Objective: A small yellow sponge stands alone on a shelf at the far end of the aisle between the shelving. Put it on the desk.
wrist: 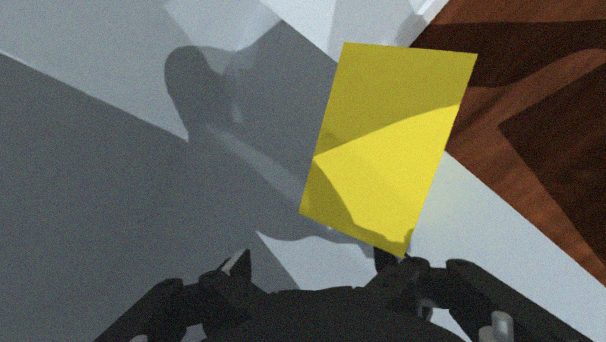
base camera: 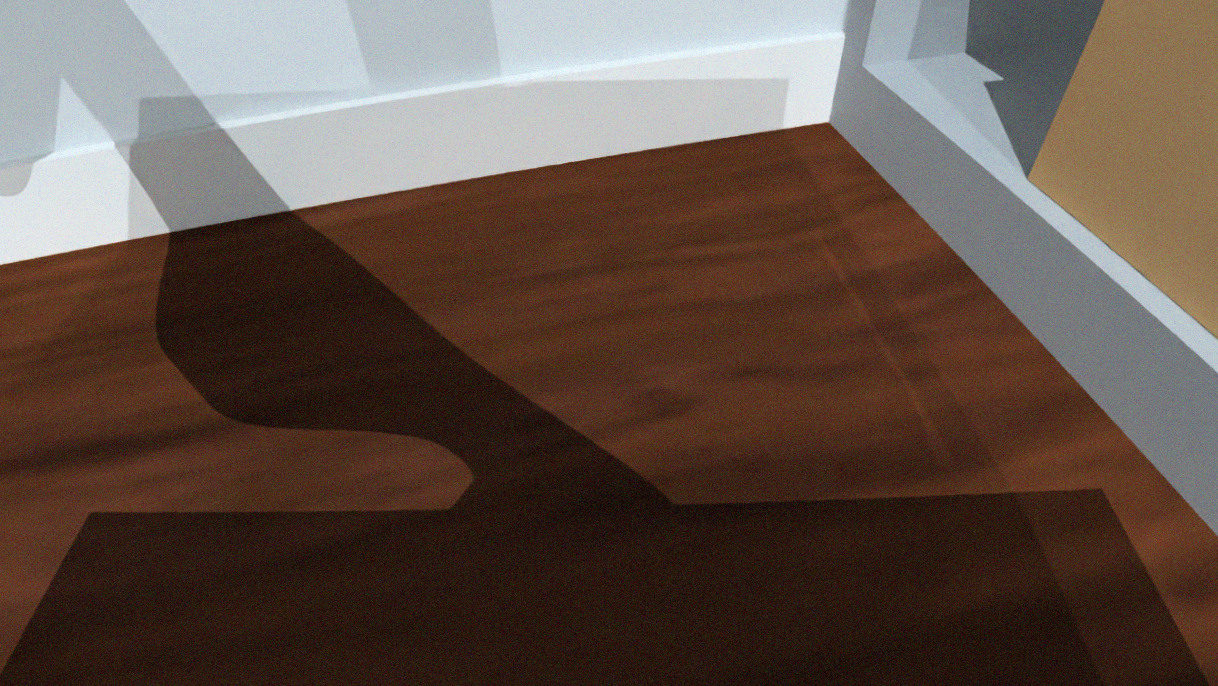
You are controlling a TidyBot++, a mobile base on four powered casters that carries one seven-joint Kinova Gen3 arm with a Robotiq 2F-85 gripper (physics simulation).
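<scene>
The yellow sponge lies on the pale grey shelf in the wrist view, right of the middle, near the shelf's edge. Shadow covers parts of its top. My gripper is open and empty at the bottom of the wrist view. The sponge is ahead of the fingers and to the right, and its near corner overlaps the right fingertip in the picture. The gap between the fingers is left of the sponge. The sponge and the gripper do not show in the base camera view. The desk does not show in either view.
In the base camera view a brown wood floor meets a white baseboard ahead. A grey shelf base runs along the right, with a tan box on it. The arm's shadow falls across floor and wall.
</scene>
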